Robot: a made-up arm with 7 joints.
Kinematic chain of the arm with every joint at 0, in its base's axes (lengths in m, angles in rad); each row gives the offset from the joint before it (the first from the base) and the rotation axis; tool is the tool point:
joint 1: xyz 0 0 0 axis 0 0.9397 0.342
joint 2: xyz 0 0 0 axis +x
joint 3: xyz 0 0 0 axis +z
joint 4: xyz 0.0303 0 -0.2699 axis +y
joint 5: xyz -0.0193 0 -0.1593 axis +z
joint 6: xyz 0 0 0 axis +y
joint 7: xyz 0 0 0 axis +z
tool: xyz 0 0 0
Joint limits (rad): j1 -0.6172..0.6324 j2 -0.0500..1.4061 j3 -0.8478..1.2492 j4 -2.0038..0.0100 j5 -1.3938..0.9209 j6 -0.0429..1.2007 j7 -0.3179..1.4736
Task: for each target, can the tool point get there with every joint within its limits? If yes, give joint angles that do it. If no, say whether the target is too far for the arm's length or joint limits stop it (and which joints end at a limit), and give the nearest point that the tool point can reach.
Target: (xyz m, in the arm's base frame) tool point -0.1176 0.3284 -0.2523
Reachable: yes | joints 0.5020 0.8077 0.5372 -0.4073 -0.0327 0.3185 0.5459
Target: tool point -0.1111 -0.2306 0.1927
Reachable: no: joint limits stop it (at a limit: joint 1, joint 2, joint 3, joint 4) | nearest point 0.1855 -0.1815 -0.1216 | short by 0.435 m
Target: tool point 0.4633 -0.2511 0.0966
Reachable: no: too far | nearest point 0.2662 -0.1133 -0.1071 | short by 0.315 m
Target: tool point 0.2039 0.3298 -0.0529
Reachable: yes | joints -0.2653 1.1160 0.3945 -1.1401 0.1782 0.5970 0.9421
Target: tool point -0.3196 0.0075 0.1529
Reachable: no: joint limits stop it (at a limit: joint 1, joint 2, joint 3, joint 4) | nearest point 0.0224 0.2373 0.1591 | short by 0.412 m
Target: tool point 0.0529 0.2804 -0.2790
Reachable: yes | joints 0.2854 0.9490 -0.2997 -1.0478 0.6890 1.0052 1.0089
